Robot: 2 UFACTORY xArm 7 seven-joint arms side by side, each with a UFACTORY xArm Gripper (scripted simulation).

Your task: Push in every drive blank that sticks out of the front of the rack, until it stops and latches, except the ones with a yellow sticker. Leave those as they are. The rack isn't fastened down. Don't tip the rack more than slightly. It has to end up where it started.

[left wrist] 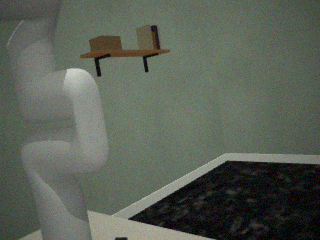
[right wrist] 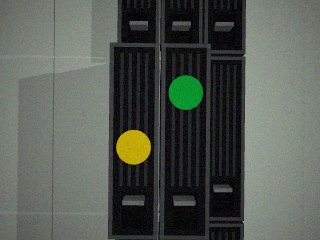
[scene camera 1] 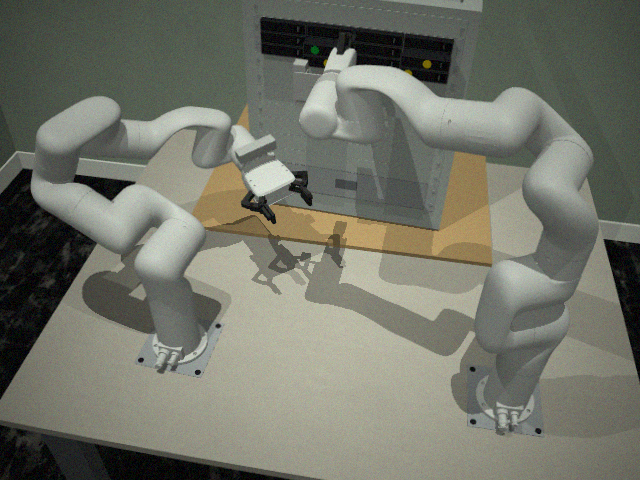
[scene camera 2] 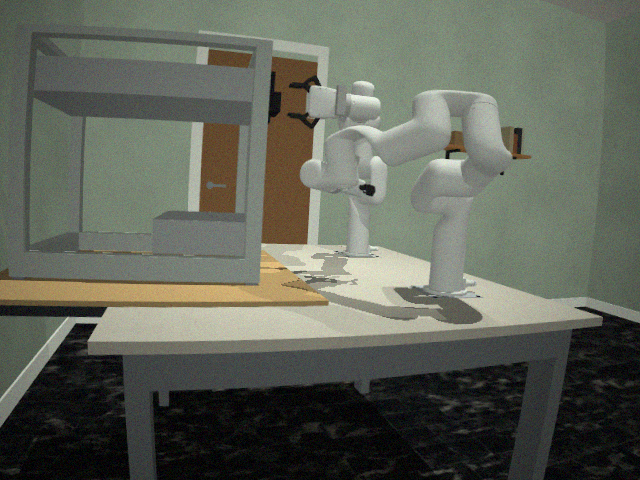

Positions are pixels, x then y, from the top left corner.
My right gripper shows in scene camera 1 [348, 55] and in scene camera 2 [288, 99]; in the left wrist view it is out of frame, in the right wrist view it is out of frame. A grey rack shows in the right wrist view, in scene camera 1 and in scene camera 2 [81, 87]; in the left wrist view it is out of frame. One and the same spot on the grey rack: [right wrist: 62, 62] is [scene camera 1: 309, 72].
